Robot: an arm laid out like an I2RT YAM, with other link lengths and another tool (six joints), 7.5 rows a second.
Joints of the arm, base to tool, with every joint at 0 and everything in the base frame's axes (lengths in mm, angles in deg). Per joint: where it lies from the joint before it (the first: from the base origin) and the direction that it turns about. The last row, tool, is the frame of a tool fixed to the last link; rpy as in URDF.
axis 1: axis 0 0 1 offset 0 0 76.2
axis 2: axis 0 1 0 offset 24.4 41.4 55.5
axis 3: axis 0 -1 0 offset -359 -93.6 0
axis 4: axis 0 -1 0 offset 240.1 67.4 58.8
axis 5: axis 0 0 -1 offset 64.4 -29.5 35.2
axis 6: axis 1 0 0 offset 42.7 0 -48.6
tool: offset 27 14 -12 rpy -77.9 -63 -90
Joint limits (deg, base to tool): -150..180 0..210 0..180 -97..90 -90..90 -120..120
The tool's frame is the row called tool.
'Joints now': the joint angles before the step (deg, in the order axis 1, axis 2, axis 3, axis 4, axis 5, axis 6). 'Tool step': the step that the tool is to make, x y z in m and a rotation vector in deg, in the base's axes. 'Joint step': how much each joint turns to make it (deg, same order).
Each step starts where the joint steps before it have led.
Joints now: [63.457, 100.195, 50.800, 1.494, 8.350, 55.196]
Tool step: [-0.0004, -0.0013, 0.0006, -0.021, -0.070, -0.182]
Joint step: [0.001, -0.259, -0.170, -0.090, 0.176, 0.088]
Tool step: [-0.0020, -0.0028, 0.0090, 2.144, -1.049, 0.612]
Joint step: [-0.007, -1.670, -0.627, 1.408, -0.439, -0.441]
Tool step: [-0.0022, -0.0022, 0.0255, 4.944, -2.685, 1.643]
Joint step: [-0.085, -3.424, 0.360, 2.012, -1.145, -1.318]
